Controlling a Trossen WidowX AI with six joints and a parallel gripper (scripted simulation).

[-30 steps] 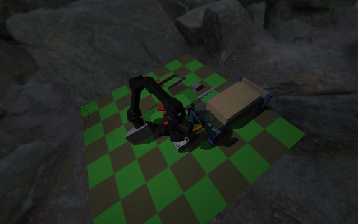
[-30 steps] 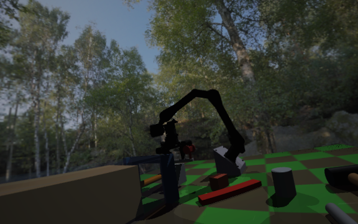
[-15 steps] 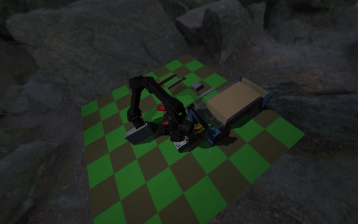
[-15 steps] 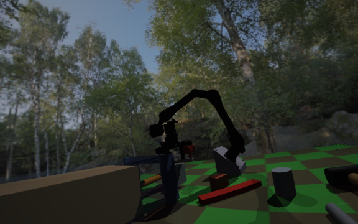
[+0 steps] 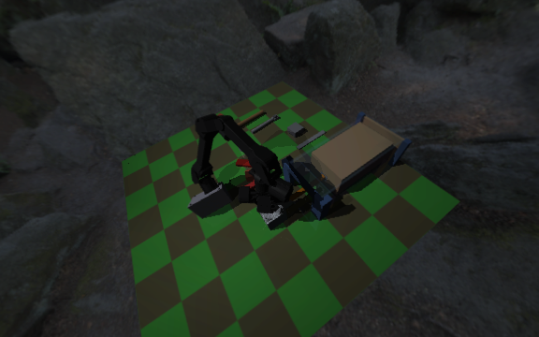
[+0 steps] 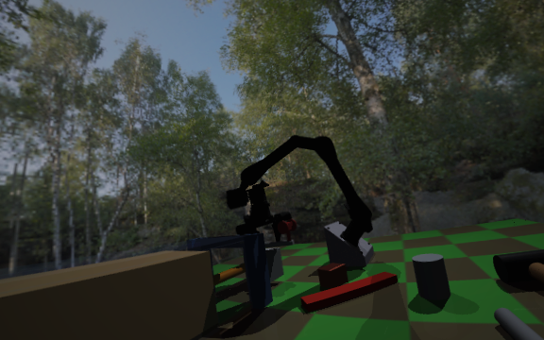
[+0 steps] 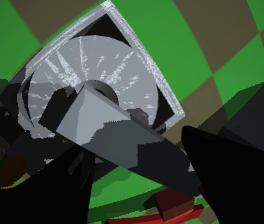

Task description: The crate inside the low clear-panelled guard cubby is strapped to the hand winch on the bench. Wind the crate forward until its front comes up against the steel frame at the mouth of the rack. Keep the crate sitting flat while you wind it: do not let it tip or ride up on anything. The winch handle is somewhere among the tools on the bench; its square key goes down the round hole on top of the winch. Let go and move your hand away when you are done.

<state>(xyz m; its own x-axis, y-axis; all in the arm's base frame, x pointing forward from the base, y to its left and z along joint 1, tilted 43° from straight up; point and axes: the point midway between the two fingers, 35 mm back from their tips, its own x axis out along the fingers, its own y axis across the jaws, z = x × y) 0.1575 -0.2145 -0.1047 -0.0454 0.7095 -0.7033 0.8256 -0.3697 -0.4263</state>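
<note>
Now: gripper tip 1 cm past the winch, 4 cm to the left of it and 6 cm above it. Round my gripper tip: blue steel frame: 17 cm ahead, 4 cm to the right, 1 cm above; then winch handle: 3 cm to the left, 2 cm above; then red grip: 1 cm behind, 7 cm to the left, 5 cm above.
</note>
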